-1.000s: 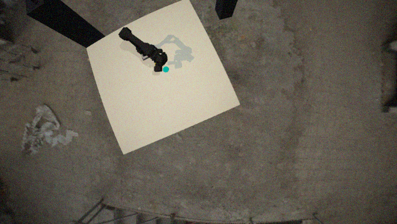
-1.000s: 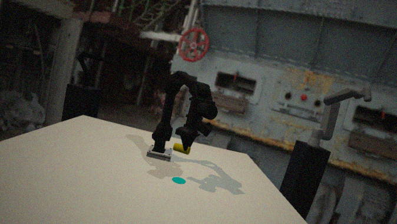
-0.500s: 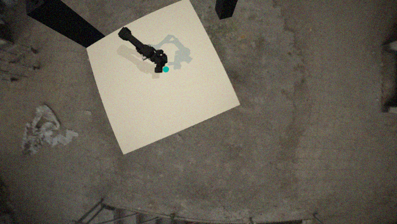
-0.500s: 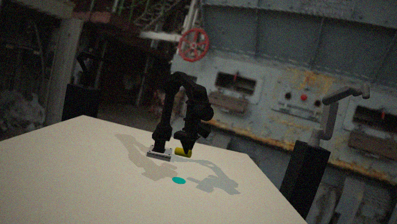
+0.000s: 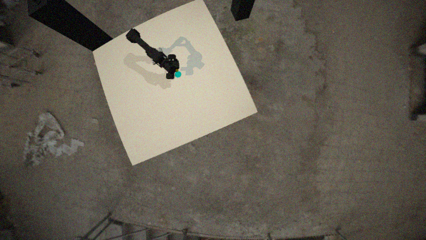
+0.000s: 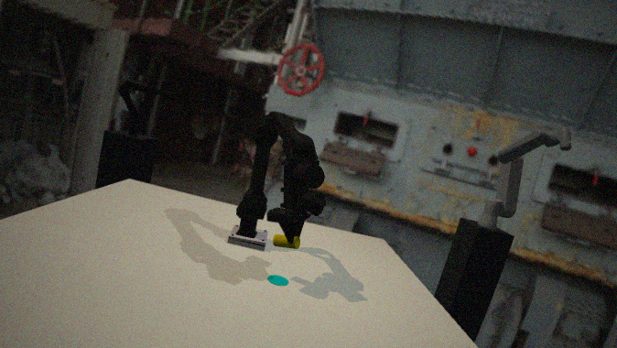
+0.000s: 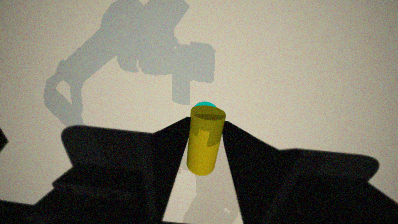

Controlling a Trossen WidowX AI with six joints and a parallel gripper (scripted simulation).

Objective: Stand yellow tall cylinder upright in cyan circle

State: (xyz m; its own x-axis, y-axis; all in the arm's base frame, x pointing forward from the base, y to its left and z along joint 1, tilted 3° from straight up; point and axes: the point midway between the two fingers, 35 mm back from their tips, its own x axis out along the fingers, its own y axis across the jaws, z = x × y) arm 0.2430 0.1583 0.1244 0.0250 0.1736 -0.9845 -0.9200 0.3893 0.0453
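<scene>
Now: gripper tip 12 cm above the cyan circle, 2 cm to the left of it and 1 cm past it. The rest, counted from my gripper tip: yellow tall cylinder (2 cm to the right, 1 cm below, 1 cm behind).
</scene>
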